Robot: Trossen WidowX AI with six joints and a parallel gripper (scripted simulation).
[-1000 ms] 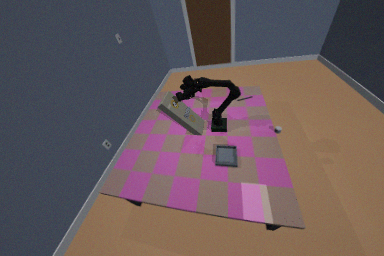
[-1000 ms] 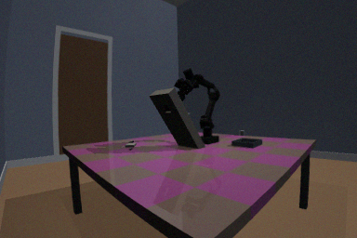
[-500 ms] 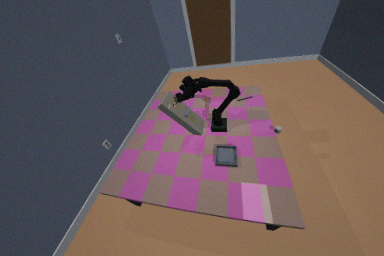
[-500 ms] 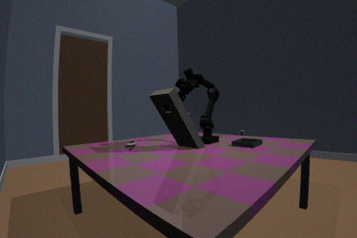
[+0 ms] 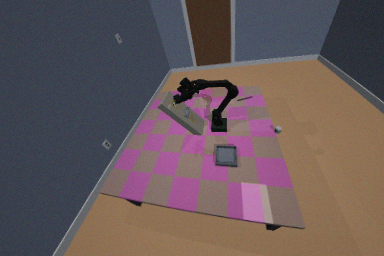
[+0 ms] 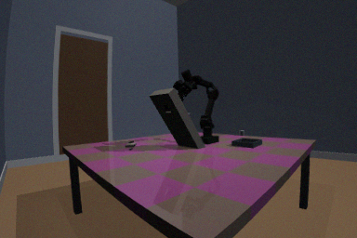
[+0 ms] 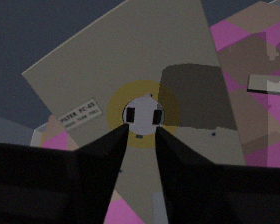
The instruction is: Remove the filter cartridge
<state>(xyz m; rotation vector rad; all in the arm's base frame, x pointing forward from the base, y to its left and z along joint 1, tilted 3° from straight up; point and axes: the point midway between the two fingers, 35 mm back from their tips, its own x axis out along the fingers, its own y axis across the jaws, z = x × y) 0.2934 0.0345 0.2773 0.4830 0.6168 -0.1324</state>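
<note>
My gripper tip is 4 cm short of the round grey filter cartridge and 3 cm above it. Round my gripper tip: flat item 15 cm ahead, 32 cm to the right, 30 cm below; dark tray 40 cm behind, 26 cm to the left, 30 cm below.
</note>
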